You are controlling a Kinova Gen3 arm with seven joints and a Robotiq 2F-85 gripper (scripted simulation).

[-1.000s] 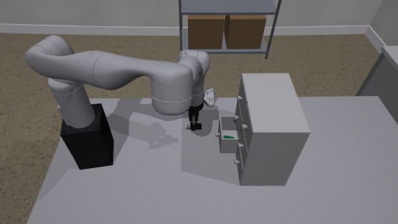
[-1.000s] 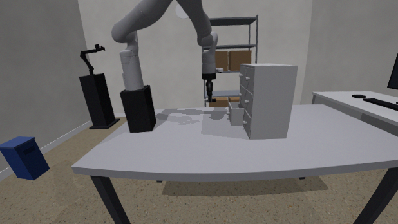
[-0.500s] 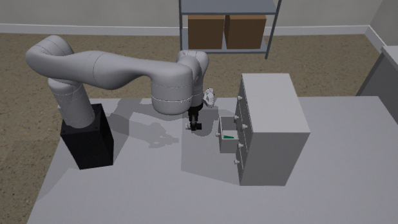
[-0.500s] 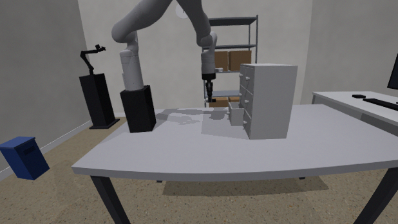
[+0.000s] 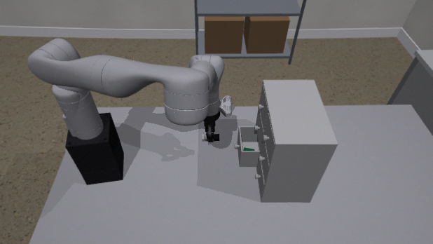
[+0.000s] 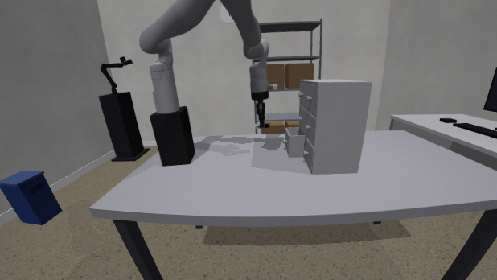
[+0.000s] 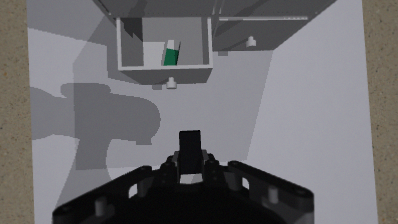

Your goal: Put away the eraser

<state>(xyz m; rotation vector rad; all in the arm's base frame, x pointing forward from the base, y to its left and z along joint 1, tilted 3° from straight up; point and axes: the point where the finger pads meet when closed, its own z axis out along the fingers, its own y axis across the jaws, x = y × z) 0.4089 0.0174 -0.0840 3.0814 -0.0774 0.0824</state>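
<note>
The black-and-white eraser is 1 cm below my hand and 1 cm behind it. The rest, counted from my hand: green eraser: 18 cm ahead, 14 cm below, 2 cm to the left; then red thing: 21 cm ahead, 14 cm below, 13 cm to the right.
</note>
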